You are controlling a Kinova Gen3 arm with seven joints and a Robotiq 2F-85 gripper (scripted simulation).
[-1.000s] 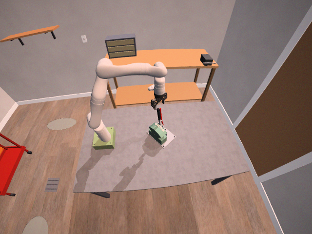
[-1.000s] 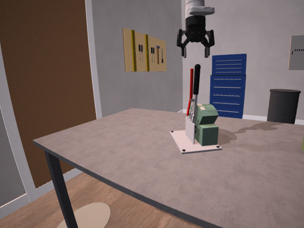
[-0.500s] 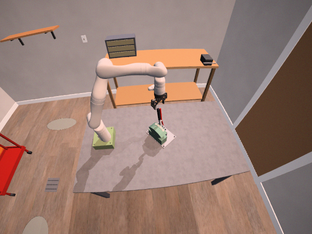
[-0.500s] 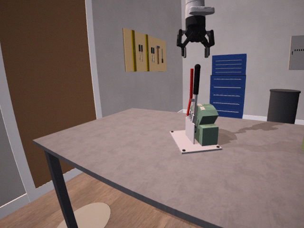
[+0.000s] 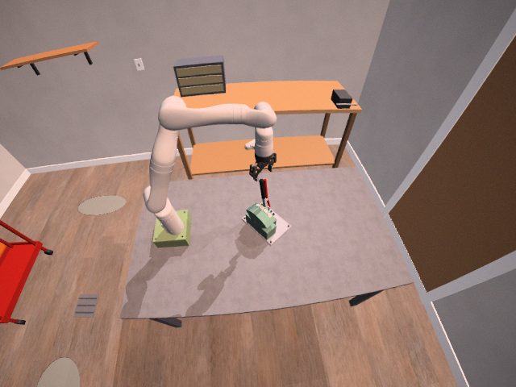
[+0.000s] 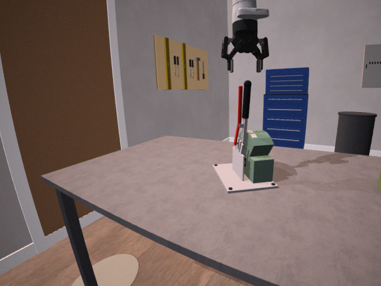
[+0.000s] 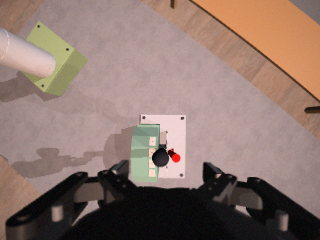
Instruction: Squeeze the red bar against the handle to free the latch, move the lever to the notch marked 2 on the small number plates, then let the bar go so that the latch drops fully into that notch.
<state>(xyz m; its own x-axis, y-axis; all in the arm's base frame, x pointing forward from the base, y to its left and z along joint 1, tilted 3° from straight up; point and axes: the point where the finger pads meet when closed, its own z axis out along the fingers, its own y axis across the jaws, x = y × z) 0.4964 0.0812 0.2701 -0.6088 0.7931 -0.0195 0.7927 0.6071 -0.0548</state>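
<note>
Now: hand 18 cm above the red bar, 2 cm short of it and 1 cm to the left of it. Round my hand: green lever unit 29 cm below, 4 cm to the right, 2 cm ahead.
</note>
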